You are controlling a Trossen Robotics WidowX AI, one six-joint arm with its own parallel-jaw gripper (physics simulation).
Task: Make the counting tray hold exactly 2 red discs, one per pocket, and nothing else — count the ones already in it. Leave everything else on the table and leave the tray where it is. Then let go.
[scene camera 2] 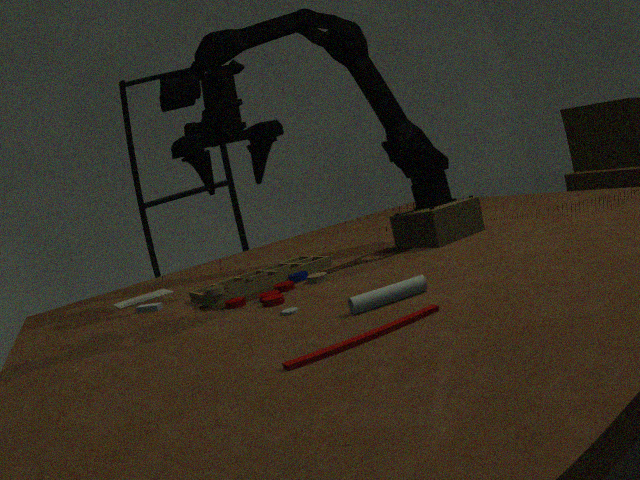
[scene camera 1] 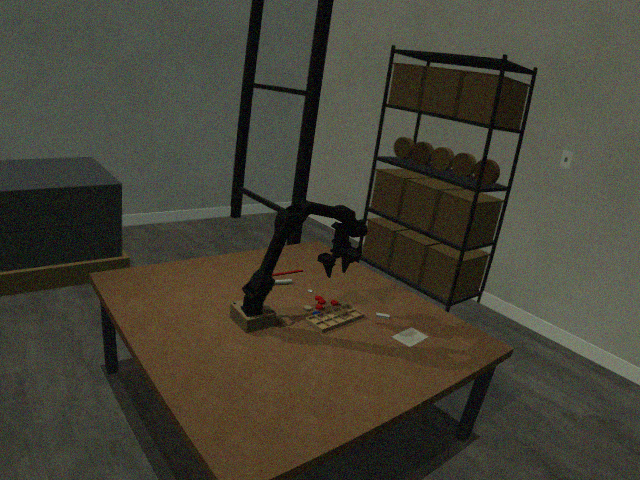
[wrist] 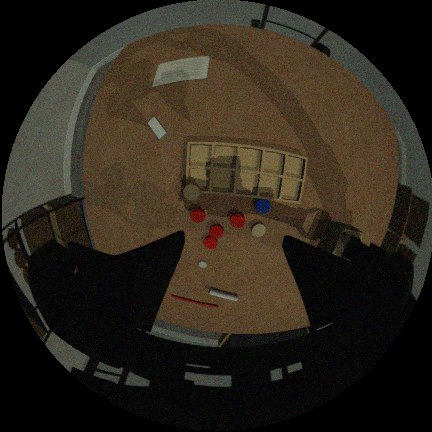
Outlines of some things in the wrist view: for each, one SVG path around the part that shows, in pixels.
My gripper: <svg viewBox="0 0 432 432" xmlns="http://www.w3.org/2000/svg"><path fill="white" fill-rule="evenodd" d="M28 256L28 285L49 329L80 352L107 365L122 367L148 379L149 384L119 385L73 366L70 373L104 399L131 413L163 424L198 430L237 430L276 423L311 410L342 392L383 355L405 322L400 314L413 282L413 264L398 250L386 259L387 251L382 250L359 259L347 260L293 236L284 235L281 244L301 295L311 330L315 331L269 344L217 347L178 342L136 329L137 327L150 332L182 252L185 241L183 230L119 254L104 253L74 241L67 242L67 249L51 238ZM184 373L187 371L231 375L231 386L197 385L193 380L184 379ZM301 361L301 369L287 373L287 377L271 381L270 370Z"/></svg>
A wooden counting tray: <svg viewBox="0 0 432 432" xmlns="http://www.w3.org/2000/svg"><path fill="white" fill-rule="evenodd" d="M187 141L185 186L195 183L199 186L200 193L300 203L307 157L282 150L247 144Z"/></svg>
